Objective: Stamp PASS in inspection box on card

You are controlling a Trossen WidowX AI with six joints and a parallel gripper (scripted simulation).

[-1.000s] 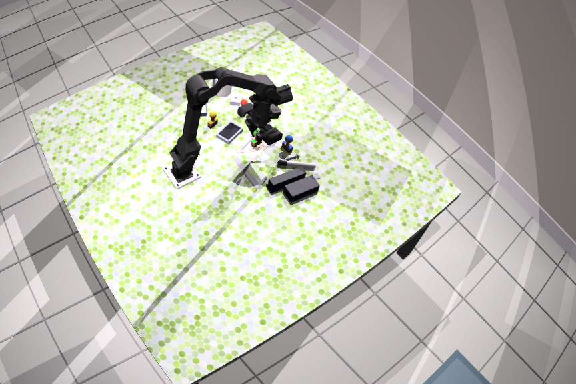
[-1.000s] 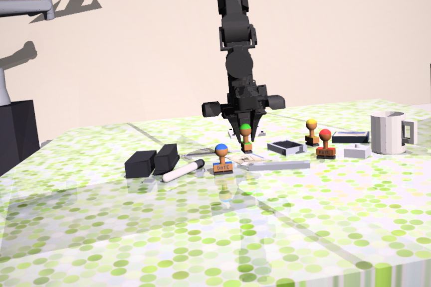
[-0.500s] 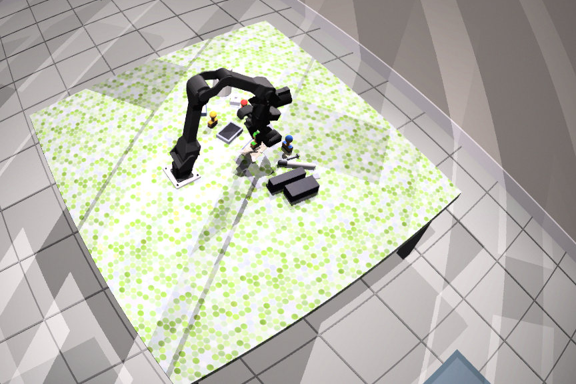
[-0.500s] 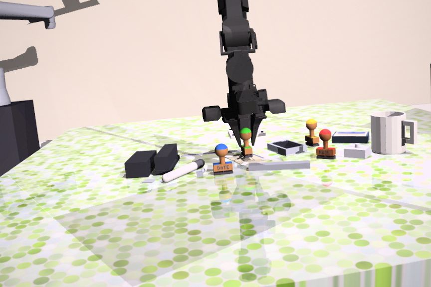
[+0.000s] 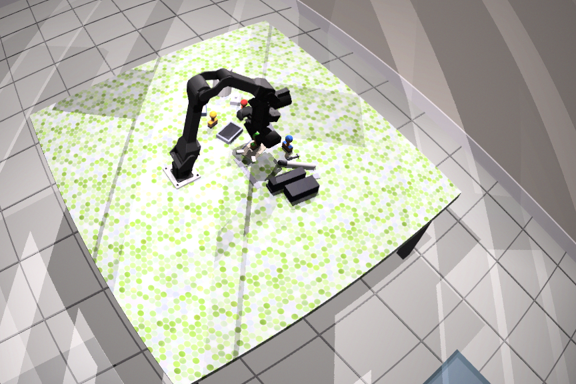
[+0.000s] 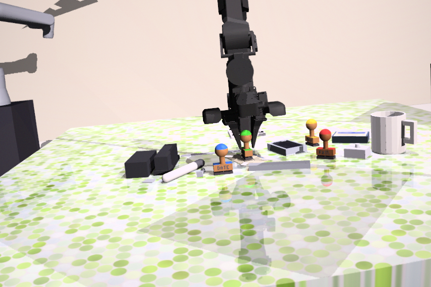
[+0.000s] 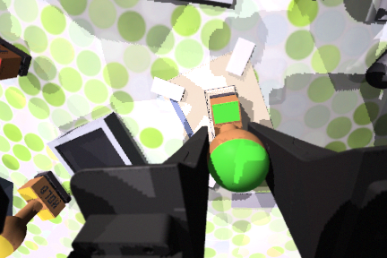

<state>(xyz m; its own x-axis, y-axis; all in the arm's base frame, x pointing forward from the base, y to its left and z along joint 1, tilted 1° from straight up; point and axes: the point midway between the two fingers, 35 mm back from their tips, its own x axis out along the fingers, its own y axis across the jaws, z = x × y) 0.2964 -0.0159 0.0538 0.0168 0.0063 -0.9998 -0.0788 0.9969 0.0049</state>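
The green-knobbed pass stamp is right at my gripper tip. Round my gripper tip: ink pad 100 mm to the left, 50 mm behind, 20 mm below; then blue date stamp 100 mm ahead, 60 mm to the right, 10 mm below; then beige card 30 mm below, 10 mm behind.
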